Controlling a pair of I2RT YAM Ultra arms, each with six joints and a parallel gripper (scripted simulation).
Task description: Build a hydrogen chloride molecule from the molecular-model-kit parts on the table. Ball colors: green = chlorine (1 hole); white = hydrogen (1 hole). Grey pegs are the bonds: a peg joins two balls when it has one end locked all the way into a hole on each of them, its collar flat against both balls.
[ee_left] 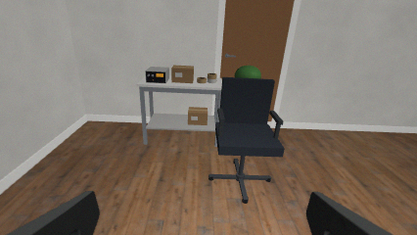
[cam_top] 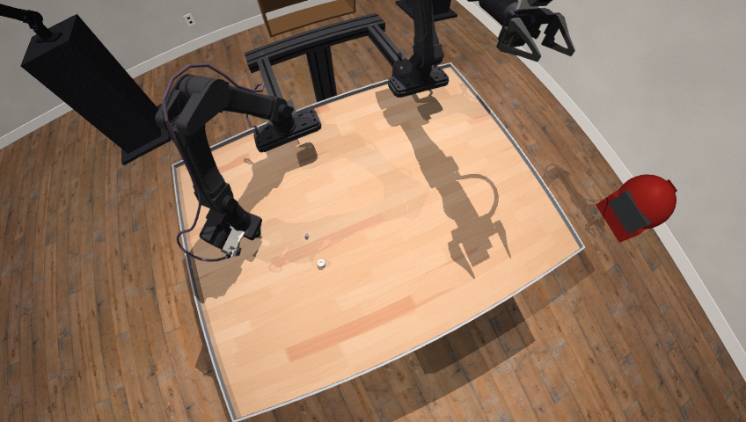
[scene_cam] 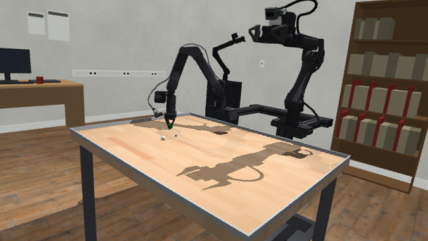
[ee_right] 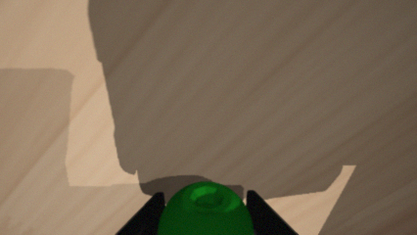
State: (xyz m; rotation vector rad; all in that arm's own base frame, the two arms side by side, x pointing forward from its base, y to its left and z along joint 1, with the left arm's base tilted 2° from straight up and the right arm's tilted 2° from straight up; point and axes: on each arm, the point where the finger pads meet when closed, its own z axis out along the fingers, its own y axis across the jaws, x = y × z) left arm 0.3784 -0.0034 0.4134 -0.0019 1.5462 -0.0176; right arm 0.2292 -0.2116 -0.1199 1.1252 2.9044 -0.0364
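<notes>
Now: the white ball 180 mm ahead of my right hand and 160 mm to the left of it. From my right hand the other things lie so: grey peg 80 mm ahead, 150 mm to the left, 10 mm below; then green ball 10 mm above.
</notes>
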